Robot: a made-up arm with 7 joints. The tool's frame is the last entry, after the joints.
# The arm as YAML. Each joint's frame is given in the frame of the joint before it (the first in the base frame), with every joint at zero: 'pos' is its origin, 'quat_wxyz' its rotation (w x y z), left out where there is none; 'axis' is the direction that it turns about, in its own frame. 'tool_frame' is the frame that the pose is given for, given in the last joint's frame.
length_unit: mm
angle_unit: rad
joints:
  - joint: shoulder
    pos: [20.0, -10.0, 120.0]
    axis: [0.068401, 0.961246, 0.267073]
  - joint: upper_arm
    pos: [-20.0, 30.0, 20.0]
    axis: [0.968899, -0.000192, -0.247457]
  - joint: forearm
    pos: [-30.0, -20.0, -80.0]
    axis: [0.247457, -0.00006, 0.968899]
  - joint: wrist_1
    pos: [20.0, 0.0, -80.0]
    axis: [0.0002, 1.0, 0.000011]
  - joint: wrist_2
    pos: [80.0, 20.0, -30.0]
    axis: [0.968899, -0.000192, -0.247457]
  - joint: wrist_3
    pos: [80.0, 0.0, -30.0]
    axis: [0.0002, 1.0, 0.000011]
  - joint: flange
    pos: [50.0, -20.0, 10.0]
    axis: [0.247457, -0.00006, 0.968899]
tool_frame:
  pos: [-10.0, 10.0, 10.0]
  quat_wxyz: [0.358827, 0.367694, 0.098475, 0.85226]
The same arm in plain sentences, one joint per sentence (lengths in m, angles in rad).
The arm has seven revolute joints in a row. What follows holds with every joint at zero, and every direction is one of the base frame's. Joint 1 sits 0.0200 m along +x and 0.0100 m along -y and 0.1200 m along +z from the base frame's origin and rotates about the direction (0.068403, 0.961235, 0.26711). Joint 2 sits 0.0200 m along -x and 0.0300 m along +y and 0.0200 m along +z from joint 1 and rotates about the direction (0.968889, -0.0002, -0.247497). Joint 3 sits 0.0300 m along -x and 0.0200 m along -y and 0.0800 m along -z from joint 2 and rotates about the direction (0.247497, -0.0001, 0.968889). Joint 4 sits 0.0200 m along +x and 0.0800 m along -z from joint 3 and rotates about the direction (0.0002, 1, 0). Joint 5 sits 0.0800 m along +x and 0.0200 m along +y and 0.0300 m along -z from joint 4 and rotates about the direction (0.968889, -0.0002, -0.247497). Joint 6 sits 0.0800 m along +x and 0.0300 m along -z from joint 5 and rotates about the direction (0.0002, 1, 0). Joint 7 sits 0.0500 m along +x and 0.0200 m along -y and 0.0100 m along +z from joint 6 and rotates about the direction (0.247497, -0.0001, 0.968889). The tool frame, which is the frame that the pose is given for, sits 0.0100 m along -x and 0.0100 m along +y and 0.0100 m along +z from joint 7; its axes are the base frame's turned by roll 0.5462, pitch -0.5897 and yaw 2.1749 rad (as in URDF: about the fixed x, then y, then z).
